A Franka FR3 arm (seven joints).
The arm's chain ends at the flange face. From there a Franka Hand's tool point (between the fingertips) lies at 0.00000 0.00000 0.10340 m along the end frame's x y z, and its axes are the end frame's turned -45 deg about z.
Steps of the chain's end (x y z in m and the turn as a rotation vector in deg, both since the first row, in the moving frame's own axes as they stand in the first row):
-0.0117 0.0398 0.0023 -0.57 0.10 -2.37
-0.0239 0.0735 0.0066 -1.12 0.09 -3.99
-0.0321 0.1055 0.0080 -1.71 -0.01 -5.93
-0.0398 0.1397 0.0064 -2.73 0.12 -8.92
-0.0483 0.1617 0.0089 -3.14 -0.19 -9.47
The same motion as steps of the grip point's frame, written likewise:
-0.0370 0.0207 0.0023 -0.47 -0.33 -2.37
-0.0701 0.0367 0.0066 -0.86 -0.73 -3.99
-0.0994 0.0542 0.0080 -1.20 -1.22 -5.93
-0.1300 0.0745 0.0063 -2.02 -1.85 -8.92
-0.1524 0.0843 0.0087 -2.09 -2.35 -9.47

